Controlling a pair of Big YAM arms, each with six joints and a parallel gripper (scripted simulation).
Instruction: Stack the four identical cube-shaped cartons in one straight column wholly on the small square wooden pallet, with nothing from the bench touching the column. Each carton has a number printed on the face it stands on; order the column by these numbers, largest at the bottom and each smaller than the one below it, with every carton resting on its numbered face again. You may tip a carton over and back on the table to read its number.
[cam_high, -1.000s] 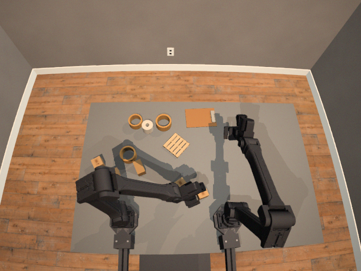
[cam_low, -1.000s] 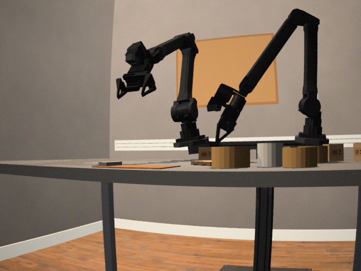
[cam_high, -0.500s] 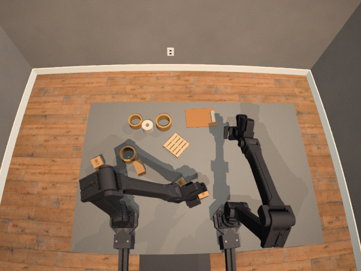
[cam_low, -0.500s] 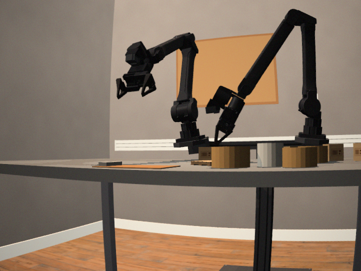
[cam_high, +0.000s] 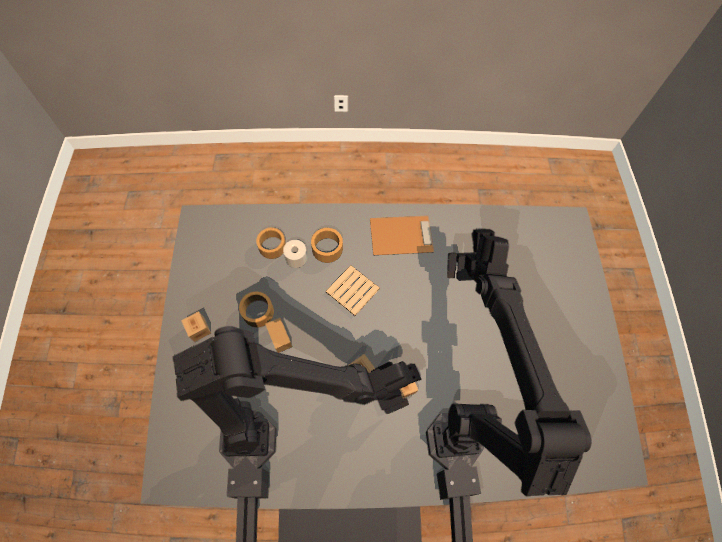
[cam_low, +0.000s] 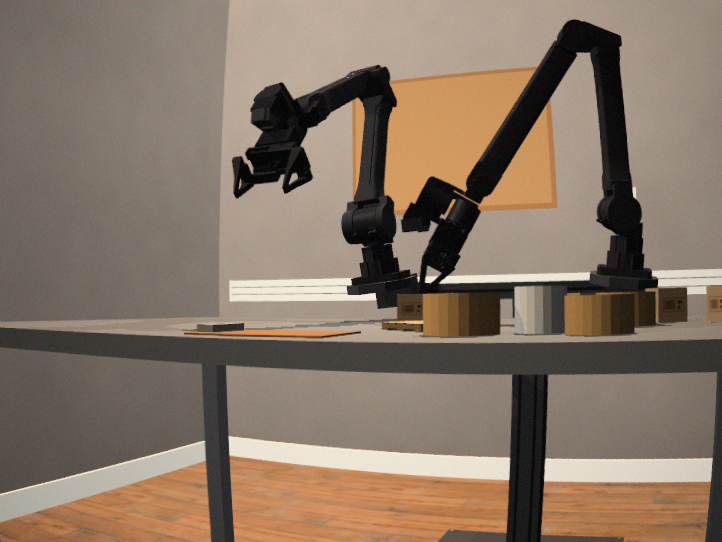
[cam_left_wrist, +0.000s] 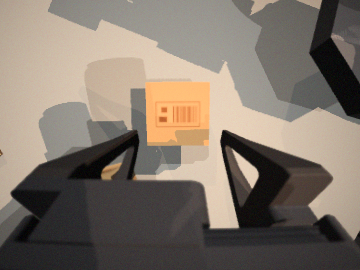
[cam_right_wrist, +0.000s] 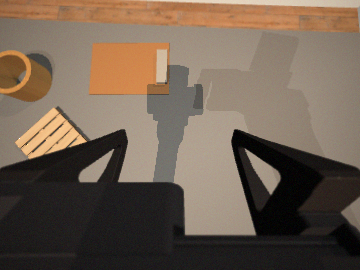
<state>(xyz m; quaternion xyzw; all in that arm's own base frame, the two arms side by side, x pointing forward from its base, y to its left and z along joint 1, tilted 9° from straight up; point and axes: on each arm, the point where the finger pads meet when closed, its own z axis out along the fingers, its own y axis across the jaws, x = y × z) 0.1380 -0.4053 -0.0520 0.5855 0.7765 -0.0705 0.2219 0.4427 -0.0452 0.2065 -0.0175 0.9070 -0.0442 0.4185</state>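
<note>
The carton is 1 cm ahead of my left hand, 2 cm to the right of it and 4 cm below it. The rest, counted from my left hand: wooden pallet 32 cm ahead, 12 cm to the left, 6 cm below.
</note>
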